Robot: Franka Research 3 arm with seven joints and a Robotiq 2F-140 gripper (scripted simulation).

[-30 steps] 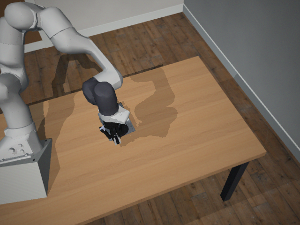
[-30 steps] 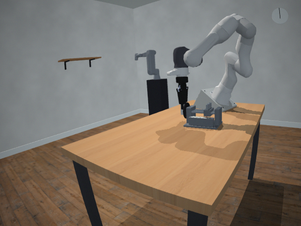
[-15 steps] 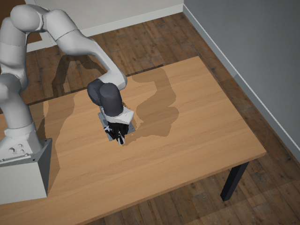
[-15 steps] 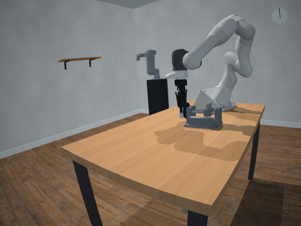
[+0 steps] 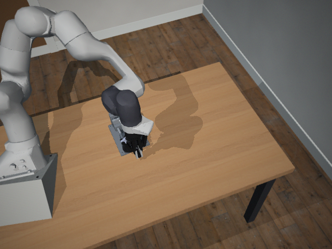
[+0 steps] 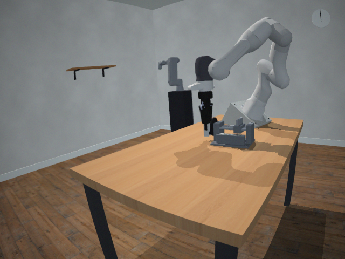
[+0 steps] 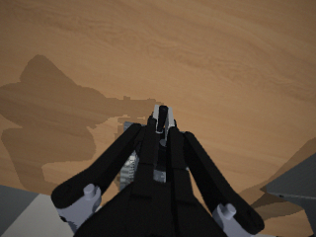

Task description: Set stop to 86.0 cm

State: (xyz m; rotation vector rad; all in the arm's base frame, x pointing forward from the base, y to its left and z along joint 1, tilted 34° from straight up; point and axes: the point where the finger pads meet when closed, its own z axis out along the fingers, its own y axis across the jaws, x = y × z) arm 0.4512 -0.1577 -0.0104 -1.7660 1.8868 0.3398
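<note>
Now: hand 2 cm to the right of the black handwheel and 1 cm above it. From my hand the other things lie so: sliding stop block: 18 cm to the left, 3 cm above.
</note>
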